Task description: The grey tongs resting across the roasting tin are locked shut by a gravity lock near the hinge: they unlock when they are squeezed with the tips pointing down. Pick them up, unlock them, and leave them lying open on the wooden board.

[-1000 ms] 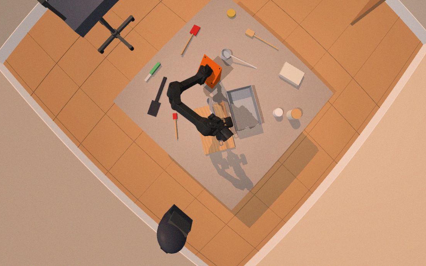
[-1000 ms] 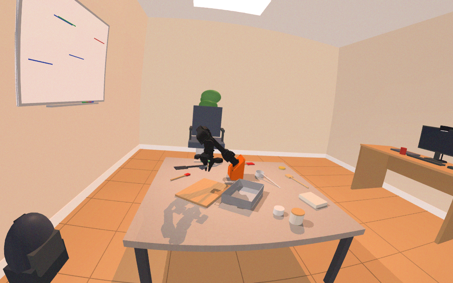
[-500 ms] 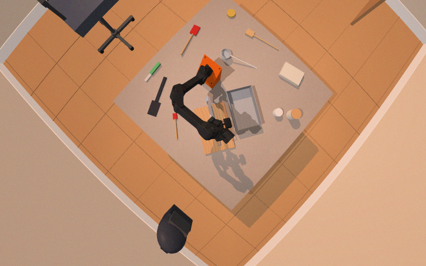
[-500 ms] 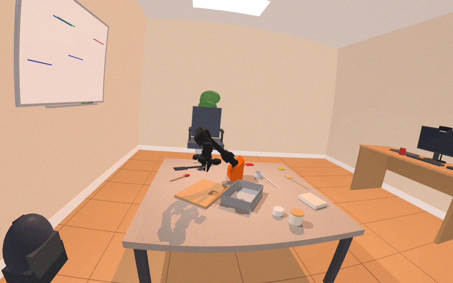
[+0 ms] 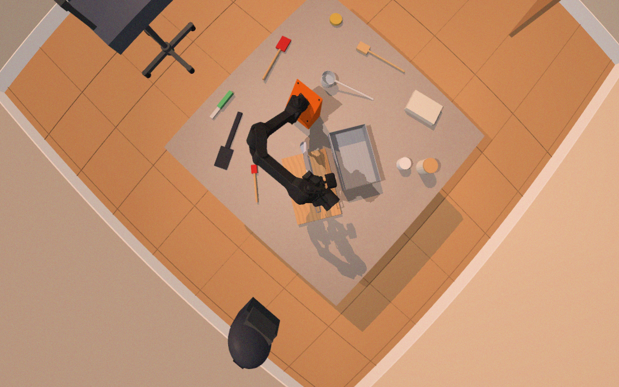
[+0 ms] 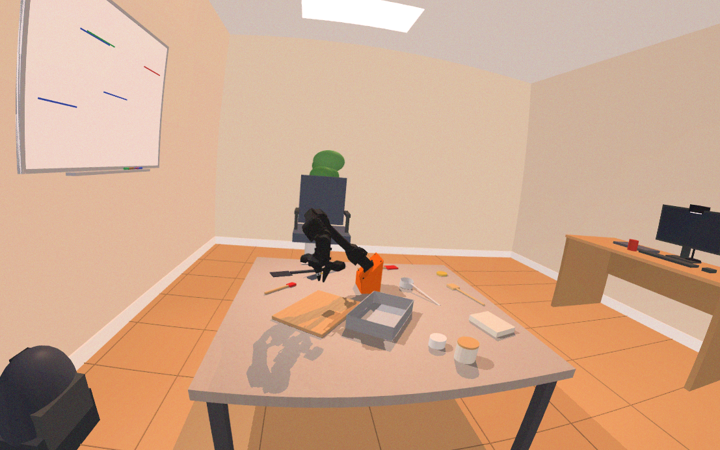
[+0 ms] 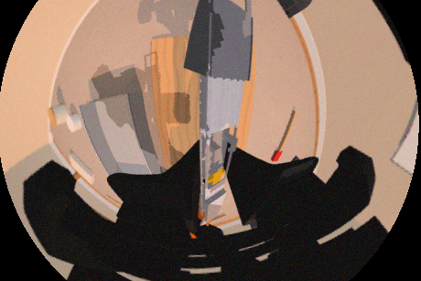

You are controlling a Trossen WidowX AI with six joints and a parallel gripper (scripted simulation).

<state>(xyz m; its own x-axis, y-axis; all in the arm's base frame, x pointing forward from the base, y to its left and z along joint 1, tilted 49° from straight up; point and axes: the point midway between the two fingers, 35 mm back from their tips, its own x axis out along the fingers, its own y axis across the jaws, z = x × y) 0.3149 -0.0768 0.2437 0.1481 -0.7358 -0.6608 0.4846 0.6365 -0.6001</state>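
My gripper tip is now 140 mm above the wooden board. The rest, counted from my gripper tip: grey roasting tin (260 mm to the left, 110 mm below, 40 mm ahead); orange-lidded jar (530 mm to the left, 340 mm ahead, 110 mm below); black spatula (480 mm behind, 170 mm to the right, 140 mm below).
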